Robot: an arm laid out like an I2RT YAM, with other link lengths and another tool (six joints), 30 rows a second.
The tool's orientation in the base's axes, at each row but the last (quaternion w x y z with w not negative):
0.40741, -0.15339, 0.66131, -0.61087
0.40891, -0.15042, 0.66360, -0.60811
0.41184, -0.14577, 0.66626, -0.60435
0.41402, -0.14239, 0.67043, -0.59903
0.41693, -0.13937, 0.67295, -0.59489
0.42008, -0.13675, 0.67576, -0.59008
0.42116, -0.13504, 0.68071, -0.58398
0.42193, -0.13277, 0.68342, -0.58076
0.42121, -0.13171, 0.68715, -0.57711
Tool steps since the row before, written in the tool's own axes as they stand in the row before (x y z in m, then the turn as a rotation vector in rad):
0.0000, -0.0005, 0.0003, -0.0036, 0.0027, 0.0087
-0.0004, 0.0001, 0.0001, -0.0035, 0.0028, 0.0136
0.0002, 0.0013, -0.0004, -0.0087, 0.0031, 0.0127
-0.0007, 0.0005, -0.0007, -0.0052, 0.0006, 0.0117
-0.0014, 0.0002, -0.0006, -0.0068, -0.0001, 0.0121
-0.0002, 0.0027, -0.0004, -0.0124, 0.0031, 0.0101
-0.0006, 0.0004, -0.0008, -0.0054, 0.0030, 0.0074
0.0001, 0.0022, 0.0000, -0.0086, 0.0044, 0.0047
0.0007, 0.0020, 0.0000, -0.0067, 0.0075, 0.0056
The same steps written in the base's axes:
0.0001, -0.0003, 0.0005, 0.0094, -0.0029, -0.0006
0.0004, 0.0002, 0.0001, 0.0129, -0.0063, -0.0003
0.0000, 0.0004, -0.0013, 0.0155, -0.0020, 0.0013
0.0001, 0.0011, -0.0002, 0.0119, -0.0043, 0.0022
0.0005, 0.0014, 0.0003, 0.0129, -0.0037, 0.0035
0.0007, 0.0011, -0.0024, 0.0159, 0.0024, 0.0027
-0.0001, 0.0011, -0.0001, 0.0096, -0.0005, -0.0002
0.0006, 0.0006, -0.0020, 0.0100, 0.0038, -0.0002
0.0002, 0.0001, -0.0021, 0.0105, 0.0029, -0.0038

